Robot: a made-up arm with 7 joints.
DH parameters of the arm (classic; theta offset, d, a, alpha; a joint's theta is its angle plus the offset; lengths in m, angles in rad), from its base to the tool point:
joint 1: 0 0.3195 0 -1.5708
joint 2: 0 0 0 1.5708
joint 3: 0 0.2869 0.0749 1.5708
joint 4: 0 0 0.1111 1.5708
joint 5: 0 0.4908 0 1.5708
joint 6: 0 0 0.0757 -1.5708
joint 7: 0 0.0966 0 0
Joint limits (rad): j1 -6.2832..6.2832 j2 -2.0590..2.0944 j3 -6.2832..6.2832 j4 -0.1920..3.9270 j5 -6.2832..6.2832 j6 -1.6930..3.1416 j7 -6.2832..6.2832
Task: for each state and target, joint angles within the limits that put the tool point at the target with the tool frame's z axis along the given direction. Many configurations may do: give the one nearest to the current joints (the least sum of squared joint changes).
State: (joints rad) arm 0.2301 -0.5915 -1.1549 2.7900 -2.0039 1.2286 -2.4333
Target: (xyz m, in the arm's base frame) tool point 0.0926 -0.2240 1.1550 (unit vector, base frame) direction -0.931 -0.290 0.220
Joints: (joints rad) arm 0.1195 -0.2870 -0.4930 2.2429 -2.5269 1.7980 -2.4333
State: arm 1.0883 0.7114 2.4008 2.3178 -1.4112 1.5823 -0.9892
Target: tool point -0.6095 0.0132 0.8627 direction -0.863 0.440 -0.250
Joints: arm 1.6098 0.5593 2.0365 1.7114 -1.5318 1.0290 -0.9892
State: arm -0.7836 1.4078 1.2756 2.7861 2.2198 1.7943 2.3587
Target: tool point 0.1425 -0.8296 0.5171 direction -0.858 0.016 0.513
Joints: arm -1.5223 1.4107 1.5634 2.7195 2.5717 1.9068 2.3587
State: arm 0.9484 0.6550 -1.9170 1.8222 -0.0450 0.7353 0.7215
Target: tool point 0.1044 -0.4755 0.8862 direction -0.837 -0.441 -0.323
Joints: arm 0.4755 0.7526 -2.3302 1.5553 -0.3643 1.2200 0.7215
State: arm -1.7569 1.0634 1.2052 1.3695 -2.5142 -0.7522 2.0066
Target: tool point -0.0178 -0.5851 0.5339 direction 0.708 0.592 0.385
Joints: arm -2.4709 1.3233 1.7102 1.7979 -2.4966 -1.6930 2.0066
